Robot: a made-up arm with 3 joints. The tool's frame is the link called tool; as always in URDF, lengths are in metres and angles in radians. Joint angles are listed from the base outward. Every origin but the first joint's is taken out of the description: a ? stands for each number. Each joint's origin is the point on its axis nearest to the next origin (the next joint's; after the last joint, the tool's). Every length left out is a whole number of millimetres.
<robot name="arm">
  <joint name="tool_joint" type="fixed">
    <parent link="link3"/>
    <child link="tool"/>
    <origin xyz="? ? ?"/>
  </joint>
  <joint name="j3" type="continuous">
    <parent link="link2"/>
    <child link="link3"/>
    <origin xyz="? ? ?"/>
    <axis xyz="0 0 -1"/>
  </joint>
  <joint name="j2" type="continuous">
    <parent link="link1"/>
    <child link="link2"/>
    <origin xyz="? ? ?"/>
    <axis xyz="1 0 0"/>
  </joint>
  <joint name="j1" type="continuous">
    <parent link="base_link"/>
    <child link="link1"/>
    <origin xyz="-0.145 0 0.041"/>
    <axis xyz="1 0 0"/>
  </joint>
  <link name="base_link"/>
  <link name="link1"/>
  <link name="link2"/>
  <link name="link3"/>
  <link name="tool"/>
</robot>
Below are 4 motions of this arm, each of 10 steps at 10 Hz.
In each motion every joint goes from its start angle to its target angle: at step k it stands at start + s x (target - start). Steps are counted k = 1, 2, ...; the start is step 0. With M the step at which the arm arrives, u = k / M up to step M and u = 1 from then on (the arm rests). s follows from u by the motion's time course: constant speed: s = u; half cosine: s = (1 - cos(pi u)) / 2; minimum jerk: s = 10 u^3 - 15 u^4 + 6 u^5.
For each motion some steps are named. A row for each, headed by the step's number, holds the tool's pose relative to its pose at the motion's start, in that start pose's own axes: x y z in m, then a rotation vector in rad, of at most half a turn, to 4 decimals.
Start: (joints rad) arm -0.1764 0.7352 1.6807
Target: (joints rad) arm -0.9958 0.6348 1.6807
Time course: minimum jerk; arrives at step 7
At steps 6, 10:
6: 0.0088 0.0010 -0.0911 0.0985 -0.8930 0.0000
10: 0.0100 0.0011 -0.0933 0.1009 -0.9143 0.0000

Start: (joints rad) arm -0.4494 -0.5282 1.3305
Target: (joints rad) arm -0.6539 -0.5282 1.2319
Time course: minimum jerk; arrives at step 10
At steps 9, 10:
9: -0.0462 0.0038 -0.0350 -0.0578 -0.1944 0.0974
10: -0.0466 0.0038 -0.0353 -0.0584 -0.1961 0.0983

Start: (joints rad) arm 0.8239 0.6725 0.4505
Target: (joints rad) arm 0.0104 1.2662 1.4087
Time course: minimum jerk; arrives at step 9
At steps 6, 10:
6: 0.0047 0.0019 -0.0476 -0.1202 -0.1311 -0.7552
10: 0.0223 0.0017 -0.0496 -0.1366 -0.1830 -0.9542

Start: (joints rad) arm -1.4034 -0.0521 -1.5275
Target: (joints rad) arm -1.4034 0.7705 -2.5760
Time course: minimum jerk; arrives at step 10
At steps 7, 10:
7: 0.0243 -0.0497 -0.1577 -0.2736 -0.6555 0.8417
10: 0.0363 -0.0456 -0.1750 -0.3977 -0.7621 0.9865

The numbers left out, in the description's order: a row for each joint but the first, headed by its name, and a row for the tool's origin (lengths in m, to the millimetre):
tool: -0.111 -0.111 0
j3: 0 -0.177 0.22
j2: 0 0.262 -0.05

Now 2 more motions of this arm.
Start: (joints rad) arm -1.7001 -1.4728 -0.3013
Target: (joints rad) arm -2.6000 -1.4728 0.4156
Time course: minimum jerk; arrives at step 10
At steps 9, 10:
9: 0.0820 0.5096 -0.0532 -0.9089 -0.0492 -0.6622
10: 0.0828 0.5134 -0.0560 -0.9169 -0.0525 -0.6670

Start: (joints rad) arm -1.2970 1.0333 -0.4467
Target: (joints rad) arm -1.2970 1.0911 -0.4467
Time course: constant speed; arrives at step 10
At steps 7, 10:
7: -0.0037 -0.0078 -0.0133 0.0365 -0.0175 0.0000
10: -0.0053 -0.0110 -0.0191 0.0521 -0.0250 0.0000

